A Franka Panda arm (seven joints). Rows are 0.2 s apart.
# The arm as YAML. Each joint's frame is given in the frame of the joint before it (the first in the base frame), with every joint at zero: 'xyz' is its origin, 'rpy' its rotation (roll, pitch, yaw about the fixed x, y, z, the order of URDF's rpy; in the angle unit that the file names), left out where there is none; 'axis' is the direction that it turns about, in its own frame. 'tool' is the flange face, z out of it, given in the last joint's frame.
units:
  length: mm
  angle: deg
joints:
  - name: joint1
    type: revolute
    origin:
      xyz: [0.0, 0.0, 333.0]
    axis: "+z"
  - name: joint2
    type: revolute
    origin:
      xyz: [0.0, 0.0, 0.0]
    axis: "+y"
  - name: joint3
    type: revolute
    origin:
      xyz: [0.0, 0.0, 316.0]
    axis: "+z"
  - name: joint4
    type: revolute
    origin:
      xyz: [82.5, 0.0, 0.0]
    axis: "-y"
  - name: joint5
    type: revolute
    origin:
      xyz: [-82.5, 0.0, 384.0]
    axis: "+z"
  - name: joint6
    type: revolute
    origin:
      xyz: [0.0, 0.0, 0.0]
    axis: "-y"
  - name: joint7
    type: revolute
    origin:
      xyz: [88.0, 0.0, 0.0]
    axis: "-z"
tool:
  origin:
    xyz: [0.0, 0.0, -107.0]
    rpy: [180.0, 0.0, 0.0]
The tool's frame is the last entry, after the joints.
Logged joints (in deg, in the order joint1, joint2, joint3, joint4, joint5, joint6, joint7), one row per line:
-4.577, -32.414, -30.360, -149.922, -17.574, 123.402, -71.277
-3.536, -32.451, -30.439, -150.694, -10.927, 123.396, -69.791
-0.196, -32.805, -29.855, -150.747, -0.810, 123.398, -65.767
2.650, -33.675, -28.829, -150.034, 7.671, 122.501, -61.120
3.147, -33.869, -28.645, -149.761, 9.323, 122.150, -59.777
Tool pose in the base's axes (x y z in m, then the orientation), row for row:
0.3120, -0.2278, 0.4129, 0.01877, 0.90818, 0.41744, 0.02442
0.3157, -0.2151, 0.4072, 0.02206, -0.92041, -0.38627, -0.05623
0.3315, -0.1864, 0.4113, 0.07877, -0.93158, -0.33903, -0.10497
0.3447, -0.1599, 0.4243, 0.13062, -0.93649, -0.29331, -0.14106
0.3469, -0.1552, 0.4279, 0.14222, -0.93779, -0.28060, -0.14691
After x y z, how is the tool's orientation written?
As a quaternion, w x y z.
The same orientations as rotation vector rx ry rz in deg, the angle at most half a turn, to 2 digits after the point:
161.55, 74.25, 4.34
-163.39, -68.57, -9.98
-159.76, -58.14, -18.00
-155.85, -48.81, -23.47
-155.04, -46.39, -24.29

